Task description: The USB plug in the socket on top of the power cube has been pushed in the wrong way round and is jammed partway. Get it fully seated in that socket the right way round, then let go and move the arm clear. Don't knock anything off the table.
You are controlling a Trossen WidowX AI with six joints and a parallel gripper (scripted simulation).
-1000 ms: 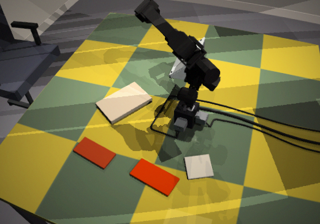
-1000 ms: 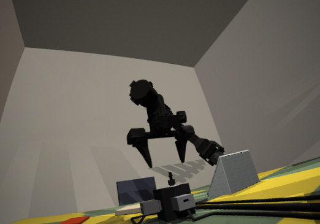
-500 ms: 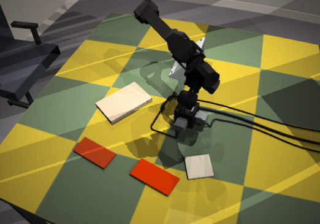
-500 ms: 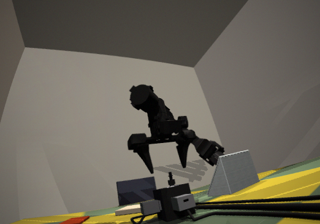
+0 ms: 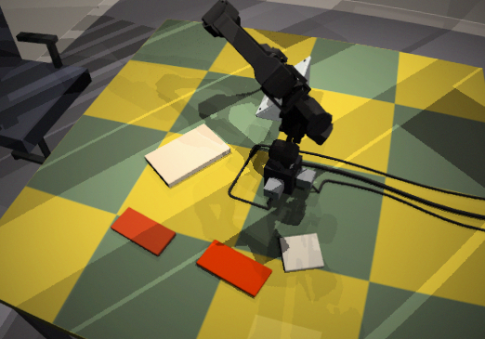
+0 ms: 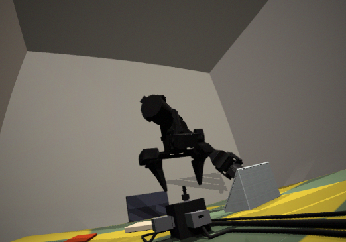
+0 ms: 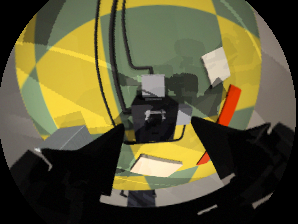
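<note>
The dark USB plug is 20 mm below my gripper tip. Round my gripper tip: beige notebook: 300 mm to the right, 100 mm below, 40 mm behind.
</note>
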